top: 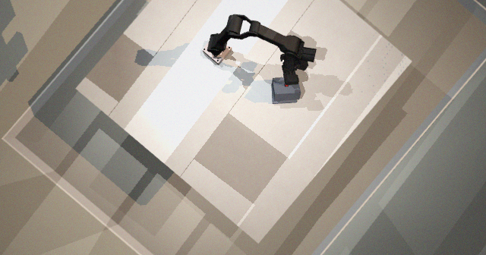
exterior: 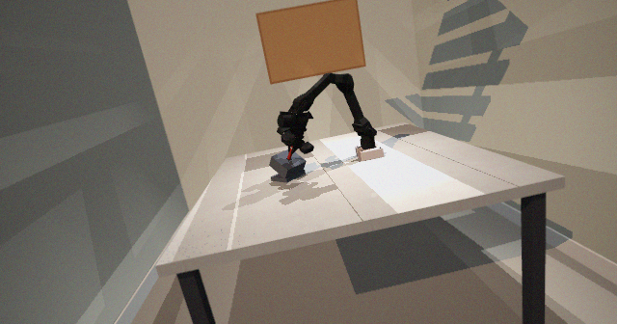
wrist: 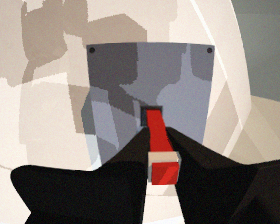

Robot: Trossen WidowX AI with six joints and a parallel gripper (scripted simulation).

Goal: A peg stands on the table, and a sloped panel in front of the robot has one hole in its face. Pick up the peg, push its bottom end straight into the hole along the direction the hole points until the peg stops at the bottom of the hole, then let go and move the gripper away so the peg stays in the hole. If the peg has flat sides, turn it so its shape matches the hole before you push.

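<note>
Right now my gripper tip is 30 mm above the dark square hole, 10 mm to the left of it and 10 mm short of it. From my gripper tip the other things lie so: grey sloped panel block: 50 mm below, 20 mm to the right, 20 mm ahead; then thin red square-sided peg: 10 mm to the left, 10 mm behind, 10 mm above.
</note>
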